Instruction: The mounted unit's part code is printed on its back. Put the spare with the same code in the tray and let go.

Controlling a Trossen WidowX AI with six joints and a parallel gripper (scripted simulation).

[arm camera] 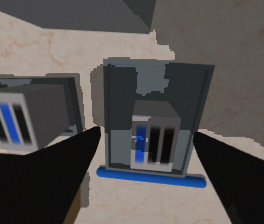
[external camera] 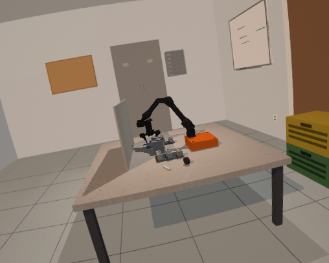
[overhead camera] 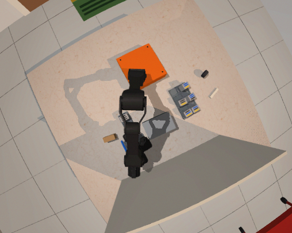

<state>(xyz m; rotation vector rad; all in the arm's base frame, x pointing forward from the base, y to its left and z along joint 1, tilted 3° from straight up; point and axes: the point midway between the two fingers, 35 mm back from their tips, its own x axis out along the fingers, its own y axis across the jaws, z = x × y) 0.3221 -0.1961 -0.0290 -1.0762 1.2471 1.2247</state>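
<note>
Now: the grey spare 1 cm above my gripper tip. The rest, counted from my gripper tip: brown block 11 cm behind, 12 cm to the right, 1 cm below; dark grey tray 3 cm below; light grey box 4 cm behind, 18 cm to the left, 2 cm above.
</note>
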